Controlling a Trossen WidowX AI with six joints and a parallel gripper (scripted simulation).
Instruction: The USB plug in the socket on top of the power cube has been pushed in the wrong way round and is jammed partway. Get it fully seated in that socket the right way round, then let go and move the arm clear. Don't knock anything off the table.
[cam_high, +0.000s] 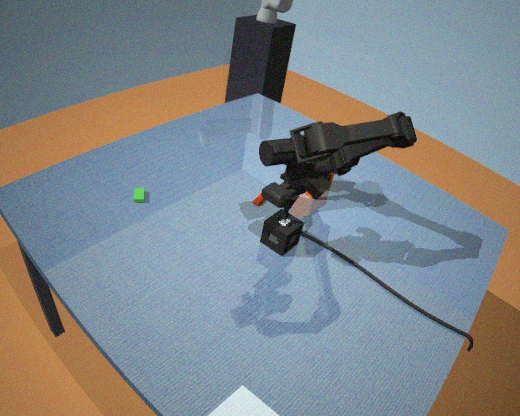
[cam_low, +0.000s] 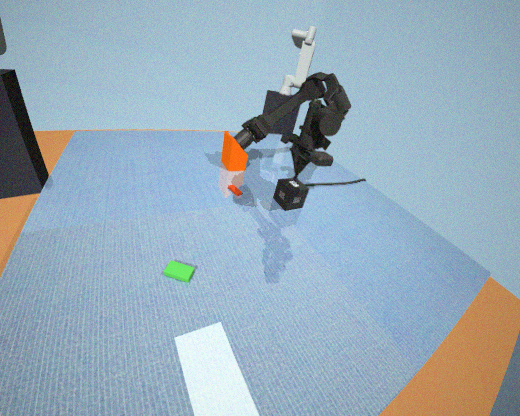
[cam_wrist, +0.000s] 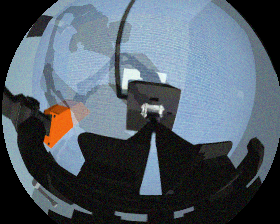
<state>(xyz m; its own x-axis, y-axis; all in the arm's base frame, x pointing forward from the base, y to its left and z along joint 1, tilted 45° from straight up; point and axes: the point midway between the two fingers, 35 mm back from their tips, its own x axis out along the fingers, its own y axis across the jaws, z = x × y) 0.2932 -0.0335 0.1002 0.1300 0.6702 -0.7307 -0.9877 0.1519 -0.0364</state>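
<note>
Now: the USB plug 20 mm below my gripper tip. Round my gripper tip: green block 130 mm ahead, 410 mm to the right, 110 mm below; red-orange block 120 mm behind, 140 mm to the right, 110 mm below.
</note>
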